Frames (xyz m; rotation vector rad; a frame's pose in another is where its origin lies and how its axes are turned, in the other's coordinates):
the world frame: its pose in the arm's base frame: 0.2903 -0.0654 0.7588 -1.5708 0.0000 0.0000
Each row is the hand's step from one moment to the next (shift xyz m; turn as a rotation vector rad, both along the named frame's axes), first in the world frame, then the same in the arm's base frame.
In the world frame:
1: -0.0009 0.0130 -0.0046 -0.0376 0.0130 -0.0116
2: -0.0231 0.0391 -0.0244 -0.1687 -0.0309 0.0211
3: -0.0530 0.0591 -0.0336 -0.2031 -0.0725 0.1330
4: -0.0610 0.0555 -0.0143 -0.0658 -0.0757 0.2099
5: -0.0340 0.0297 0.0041 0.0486 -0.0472 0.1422
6: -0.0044 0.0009 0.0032 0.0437 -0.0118 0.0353
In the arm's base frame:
1: -0.0009 -0.0046 -0.0130 -0.0376 -0.0116 -0.0130
2: -0.0231 -0.0244 -0.0391 -0.1687 0.0211 0.0309
3: -0.0530 -0.0336 -0.0591 -0.2031 0.1330 0.0725
4: -0.0610 -0.0143 -0.0555 -0.0658 0.2099 0.0757
5: -0.0340 0.0041 -0.0297 0.0486 0.1422 0.0472
6: -0.0044 0.0032 -0.0009 0.0437 0.0353 0.0118

